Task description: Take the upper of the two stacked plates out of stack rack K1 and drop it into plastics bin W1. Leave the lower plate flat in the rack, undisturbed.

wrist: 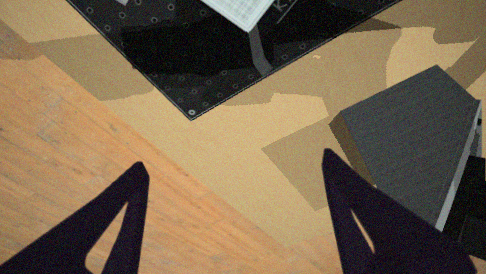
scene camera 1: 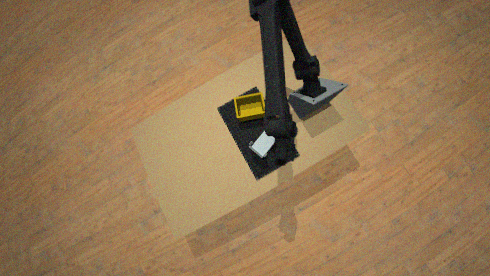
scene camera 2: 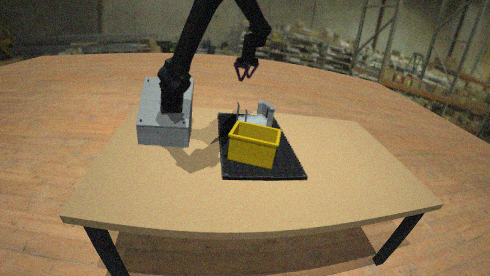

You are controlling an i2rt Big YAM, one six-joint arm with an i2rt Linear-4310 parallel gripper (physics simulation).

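Where they show: gripper, fingertip midpoint: [wrist: 232, 162] [scene camera 2: 244, 79]; arm's base, origin of the base link: [wrist: 456, 211] [scene camera 1: 312, 91] [scene camera 2: 172, 98].
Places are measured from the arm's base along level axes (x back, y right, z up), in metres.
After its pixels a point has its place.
The pale plate stack [scene camera 1: 263, 144] {x -0.363, y -0.090, z -0.117 m} [scene camera 2: 252, 119] {x -0.348, y -0.079, z -0.108 m} [wrist: 242, 9] {x -0.308, y -0.097, z -0.107 m} lies in the stack rack K1 [scene camera 2: 266, 111] {x -0.418, y -0.116, z -0.079 m}, which has a grey block and thin upright posts. The two plates cannot be told apart, and the arm covers part of the rack in scene camera 1. The yellow plastics bin W1 [scene camera 1: 249, 107] {x -0.310, y 0.161, z -0.152 m} [scene camera 2: 251, 151] {x -0.293, y 0.194, z -0.105 m} stands upright beside the rack. It does not show in the wrist view. My gripper [scene camera 2: 245, 78] {x -0.297, y -0.121, z 0.062 m} [wrist: 232, 162] {x -0.297, y -0.121, z 0.062 m} is open and empty, high above the rack side of the board. The arm hides it in scene camera 1.
Rack and bin stand on a black perforated board [scene camera 1: 235, 129] {x -0.459, y 0.086, z -0.158 m} [scene camera 2: 286, 167] {x -0.427, y 0.214, z -0.158 m} [wrist: 165, 90] {x -0.268, y -0.248, z -0.158 m} on the wooden table [scene camera 1: 190, 150] {x -0.784, y 0.128, z -0.171 m} [scene camera 2: 165, 200] {x -0.016, y 0.375, z -0.171 m} [wrist: 215, 155] {x -0.118, y -0.282, z -0.171 m}. The arm's grey base block [scene camera 1: 304, 107] {x -0.078, y -0.045, z -0.023 m} [scene camera 2: 162, 134] {x 0.031, y 0.075, z -0.119 m} [wrist: 405, 135] {x -0.076, y -0.012, z -0.079 m} stands beside the board. Arm shadows cross the table.
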